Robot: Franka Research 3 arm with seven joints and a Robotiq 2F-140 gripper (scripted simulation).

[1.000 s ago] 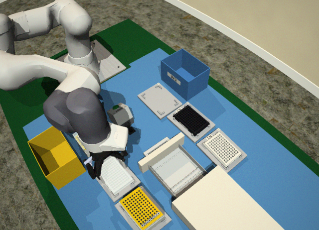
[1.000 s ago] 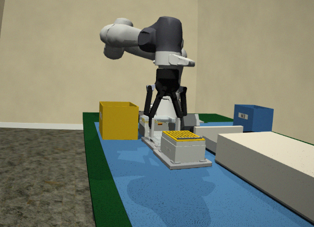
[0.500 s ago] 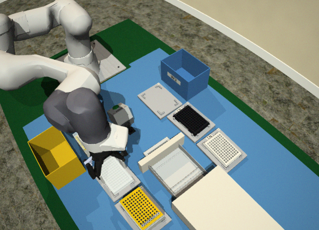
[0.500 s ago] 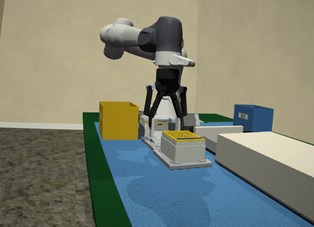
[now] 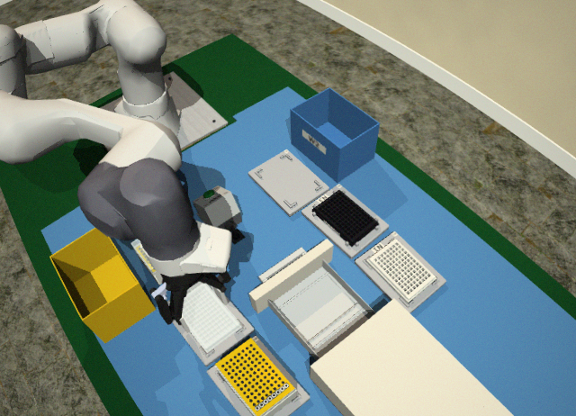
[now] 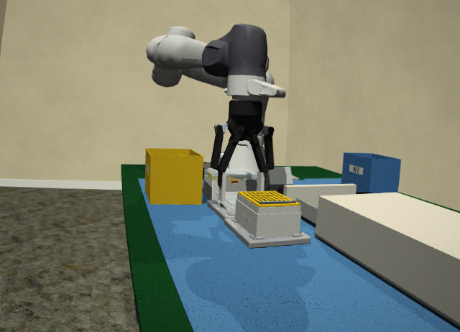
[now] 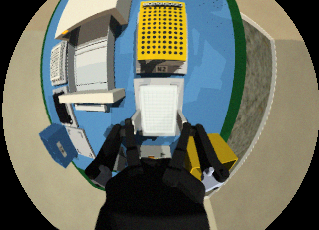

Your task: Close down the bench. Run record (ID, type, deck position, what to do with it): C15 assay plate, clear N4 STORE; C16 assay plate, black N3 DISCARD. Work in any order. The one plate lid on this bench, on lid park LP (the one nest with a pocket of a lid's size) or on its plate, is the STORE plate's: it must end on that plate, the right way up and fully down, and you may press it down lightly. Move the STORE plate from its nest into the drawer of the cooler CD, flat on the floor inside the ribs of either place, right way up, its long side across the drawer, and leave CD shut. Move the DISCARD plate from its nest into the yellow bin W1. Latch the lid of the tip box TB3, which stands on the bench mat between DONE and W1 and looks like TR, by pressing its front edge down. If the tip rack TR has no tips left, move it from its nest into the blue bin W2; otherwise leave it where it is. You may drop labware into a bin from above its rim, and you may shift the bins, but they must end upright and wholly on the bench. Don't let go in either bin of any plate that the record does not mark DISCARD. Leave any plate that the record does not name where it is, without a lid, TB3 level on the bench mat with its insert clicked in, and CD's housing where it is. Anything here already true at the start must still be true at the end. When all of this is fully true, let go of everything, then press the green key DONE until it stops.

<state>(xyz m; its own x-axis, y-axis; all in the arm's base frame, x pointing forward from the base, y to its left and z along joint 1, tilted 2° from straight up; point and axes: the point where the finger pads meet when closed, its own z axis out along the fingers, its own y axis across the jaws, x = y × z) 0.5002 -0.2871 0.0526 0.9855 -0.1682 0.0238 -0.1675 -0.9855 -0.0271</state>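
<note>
Now: the nest N4 50 mm below my hand. Round my hand: tip rack TR (160 mm ahead, 40 mm to the right); then tip box TB3 (170 mm behind, 50 mm to the left, 10 mm below); then plate lid (20 mm below).
</note>
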